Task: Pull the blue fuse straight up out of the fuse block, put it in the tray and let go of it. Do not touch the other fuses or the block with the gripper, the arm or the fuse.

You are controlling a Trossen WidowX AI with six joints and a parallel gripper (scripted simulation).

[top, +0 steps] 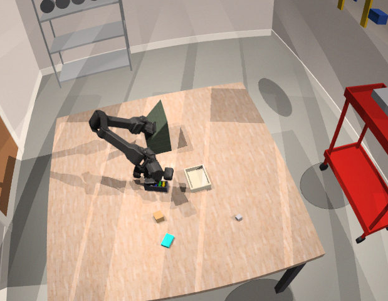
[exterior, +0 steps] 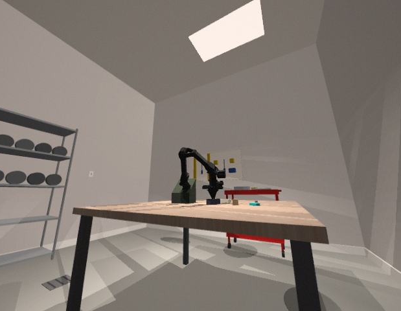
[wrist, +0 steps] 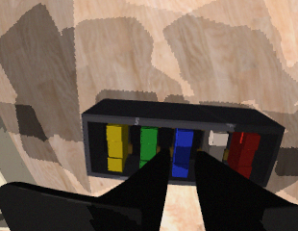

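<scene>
The green fuse is 2 cm to the left of my gripper tip and 2 cm below it. Also, from my gripper tip: white fuse (2 cm to the right, 2 cm below); yellow fuse (1 cm ahead, 4 cm to the left, 2 cm below); blue fuse (2 cm below).
</scene>
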